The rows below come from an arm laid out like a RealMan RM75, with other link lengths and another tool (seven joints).
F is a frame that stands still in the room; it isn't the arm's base.
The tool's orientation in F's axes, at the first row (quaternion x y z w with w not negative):
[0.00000, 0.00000, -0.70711, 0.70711]
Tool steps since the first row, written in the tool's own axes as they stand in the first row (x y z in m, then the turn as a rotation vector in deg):
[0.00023, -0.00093, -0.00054, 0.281, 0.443, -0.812]
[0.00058, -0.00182, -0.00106, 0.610, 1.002, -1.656]
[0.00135, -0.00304, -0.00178, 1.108, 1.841, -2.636]
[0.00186, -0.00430, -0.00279, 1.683, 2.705, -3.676]
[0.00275, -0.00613, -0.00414, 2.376, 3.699, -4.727]
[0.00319, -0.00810, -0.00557, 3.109, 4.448, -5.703]
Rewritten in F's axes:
[-0.00093, -0.00023, -0.00054, 0.443, -0.281, -0.812]
[-0.00182, -0.00058, -0.00106, 1.002, -0.610, -1.656]
[-0.00304, -0.00135, -0.00178, 1.841, -1.108, -2.636]
[-0.00430, -0.00186, -0.00279, 2.705, -1.683, -3.676]
[-0.00613, -0.00275, -0.00414, 3.699, -2.376, -4.727]
[-0.00810, -0.00319, -0.00557, 4.448, -3.109, -5.703]

